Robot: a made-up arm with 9 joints.
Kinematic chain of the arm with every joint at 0, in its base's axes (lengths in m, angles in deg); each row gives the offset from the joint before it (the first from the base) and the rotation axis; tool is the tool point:
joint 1: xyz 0 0 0.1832 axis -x
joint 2: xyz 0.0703 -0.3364 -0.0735 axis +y
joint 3: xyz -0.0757 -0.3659 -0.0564 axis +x
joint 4: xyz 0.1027 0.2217 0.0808 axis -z
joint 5: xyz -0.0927 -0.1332 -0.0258 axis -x
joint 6: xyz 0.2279 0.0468 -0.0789 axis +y
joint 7: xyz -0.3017 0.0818 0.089 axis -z
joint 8: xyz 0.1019 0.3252 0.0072 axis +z
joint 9: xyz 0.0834 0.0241 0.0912 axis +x
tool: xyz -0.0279 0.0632 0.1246
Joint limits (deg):
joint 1: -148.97..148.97
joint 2: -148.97..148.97
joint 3: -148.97..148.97
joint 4: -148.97..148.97
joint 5: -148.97..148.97
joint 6: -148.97..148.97
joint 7: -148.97..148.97
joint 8: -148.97..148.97
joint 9: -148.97..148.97
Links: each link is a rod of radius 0.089 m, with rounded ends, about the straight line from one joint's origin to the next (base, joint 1, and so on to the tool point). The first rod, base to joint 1, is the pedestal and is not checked.
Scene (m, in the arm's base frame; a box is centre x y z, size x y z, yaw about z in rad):
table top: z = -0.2
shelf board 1: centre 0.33 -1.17 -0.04 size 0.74 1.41 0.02 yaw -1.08
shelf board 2: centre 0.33 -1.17 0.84 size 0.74 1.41 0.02 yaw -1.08
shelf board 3: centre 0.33 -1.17 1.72 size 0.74 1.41 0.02 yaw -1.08
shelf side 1: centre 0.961 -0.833 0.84 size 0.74 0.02 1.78 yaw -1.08
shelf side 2: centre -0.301 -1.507 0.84 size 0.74 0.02 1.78 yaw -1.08
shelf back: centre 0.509 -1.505 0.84 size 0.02 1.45 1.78 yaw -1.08
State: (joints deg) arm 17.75 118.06 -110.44 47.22 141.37 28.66 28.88 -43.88 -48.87
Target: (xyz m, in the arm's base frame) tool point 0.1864 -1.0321 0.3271
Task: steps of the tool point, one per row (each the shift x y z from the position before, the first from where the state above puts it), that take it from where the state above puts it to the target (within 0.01 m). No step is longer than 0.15 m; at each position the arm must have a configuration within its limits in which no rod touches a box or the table.
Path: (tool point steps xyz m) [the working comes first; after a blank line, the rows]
Joints at the target: 20.29 121.96 -97.65 39.92 126.27 22.31 21.21 -42.19 -43.75
Straight joint move there: clear.

1: -0.0548 -0.1130 0.0297
2: -0.0881 -0.0923 0.0520

